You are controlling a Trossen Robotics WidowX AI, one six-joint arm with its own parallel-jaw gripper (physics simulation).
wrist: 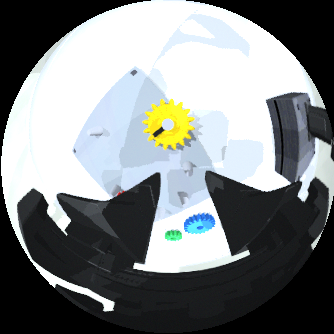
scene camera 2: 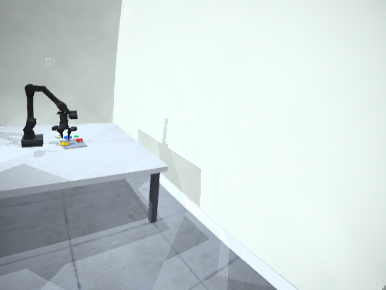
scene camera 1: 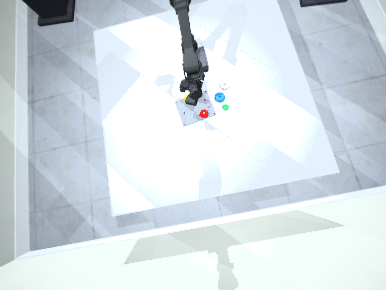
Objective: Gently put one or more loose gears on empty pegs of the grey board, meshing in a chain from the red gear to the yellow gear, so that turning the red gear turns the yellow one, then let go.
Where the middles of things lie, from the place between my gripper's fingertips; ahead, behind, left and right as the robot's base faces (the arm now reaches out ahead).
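Scene:
You'd find my hand 50 mm to the left of the yellow gear (wrist: 180, 120) and 20 mm above it. There's also a grey board (wrist: 122, 155), and that one's 10 mm to the right of my hand, 60 mm ahead of it and 30 mm below it.

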